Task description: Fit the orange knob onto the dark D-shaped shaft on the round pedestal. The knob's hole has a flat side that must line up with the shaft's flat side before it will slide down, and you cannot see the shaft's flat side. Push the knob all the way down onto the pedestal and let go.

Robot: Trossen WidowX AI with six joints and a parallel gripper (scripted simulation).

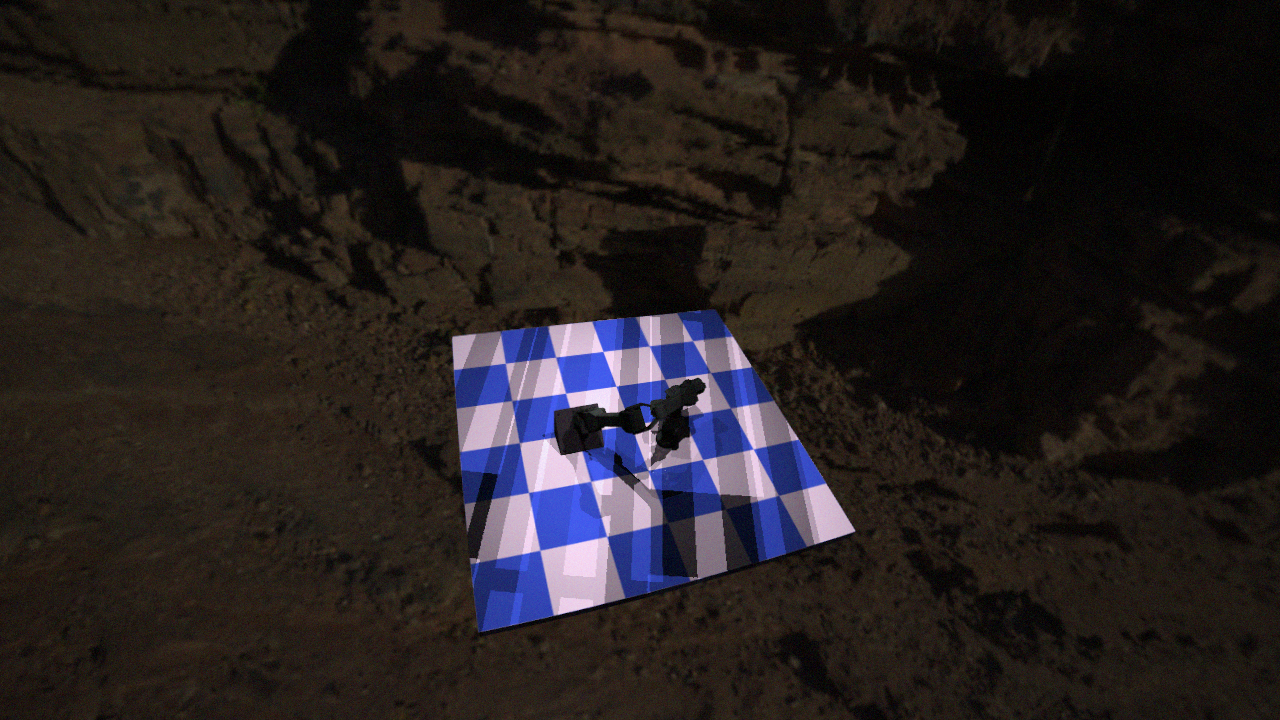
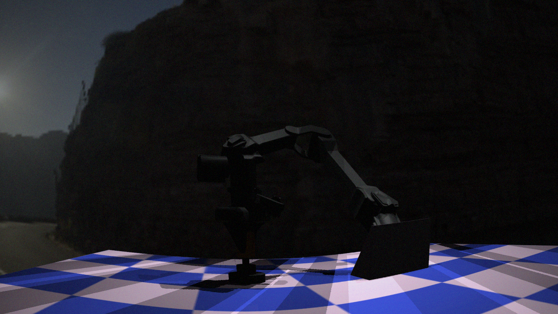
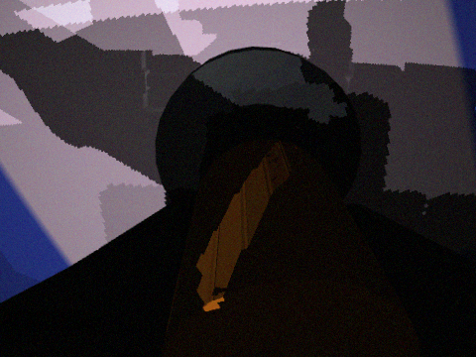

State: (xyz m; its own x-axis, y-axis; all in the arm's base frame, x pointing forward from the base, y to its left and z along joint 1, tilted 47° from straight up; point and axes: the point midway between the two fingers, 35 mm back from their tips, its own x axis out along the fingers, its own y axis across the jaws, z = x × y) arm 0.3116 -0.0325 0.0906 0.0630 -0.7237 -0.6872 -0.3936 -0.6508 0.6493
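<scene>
The orange knob is 2 cm above my gripper tip. The rest, counted from my gripper tip: pedestal: 4 cm below.
</scene>
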